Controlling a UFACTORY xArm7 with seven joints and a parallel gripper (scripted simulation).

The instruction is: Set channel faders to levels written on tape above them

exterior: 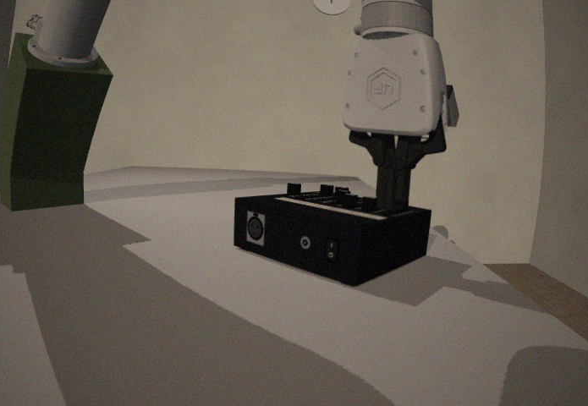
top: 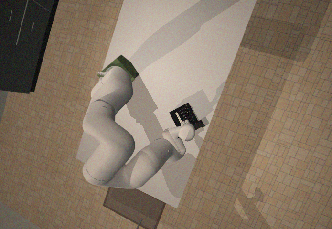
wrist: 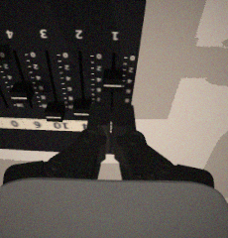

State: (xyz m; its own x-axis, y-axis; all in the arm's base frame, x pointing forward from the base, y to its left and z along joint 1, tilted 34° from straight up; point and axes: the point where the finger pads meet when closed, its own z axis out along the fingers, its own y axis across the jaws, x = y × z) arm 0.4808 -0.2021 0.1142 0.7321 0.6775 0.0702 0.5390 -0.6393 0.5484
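The master fader cap lies 80 mm behind my hand, 110 mm to the left of it and 10 mm below it.
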